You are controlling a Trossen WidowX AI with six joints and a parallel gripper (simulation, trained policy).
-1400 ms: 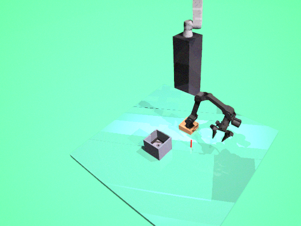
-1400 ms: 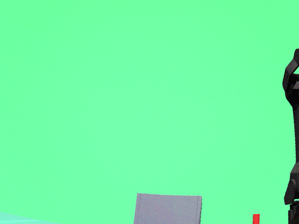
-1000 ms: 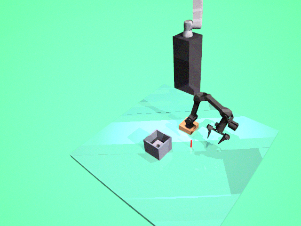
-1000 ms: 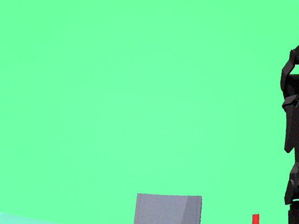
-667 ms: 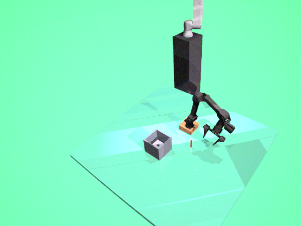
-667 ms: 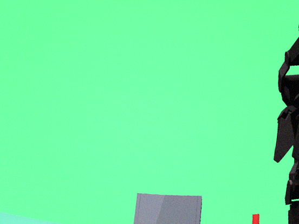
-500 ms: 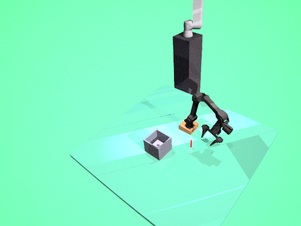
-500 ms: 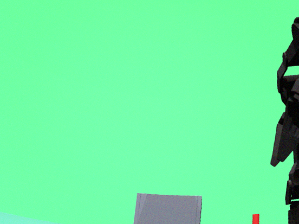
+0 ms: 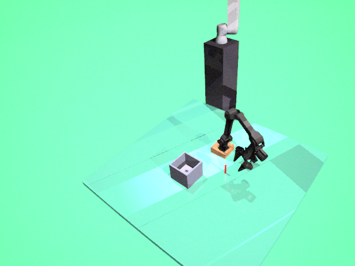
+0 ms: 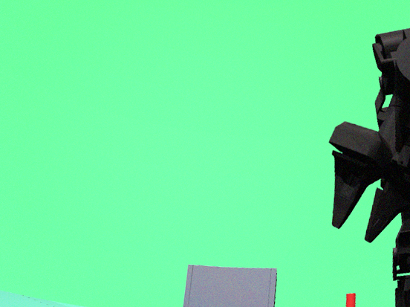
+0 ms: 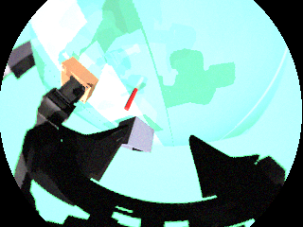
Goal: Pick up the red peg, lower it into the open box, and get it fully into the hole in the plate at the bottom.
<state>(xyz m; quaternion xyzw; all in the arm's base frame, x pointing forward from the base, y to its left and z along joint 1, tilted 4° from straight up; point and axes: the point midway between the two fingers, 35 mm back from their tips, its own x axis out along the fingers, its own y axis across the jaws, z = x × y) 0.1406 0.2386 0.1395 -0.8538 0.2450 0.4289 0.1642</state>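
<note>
My gripper tip is 10 mm past the red peg, 90 mm to the left of it and 100 mm above it.
</note>
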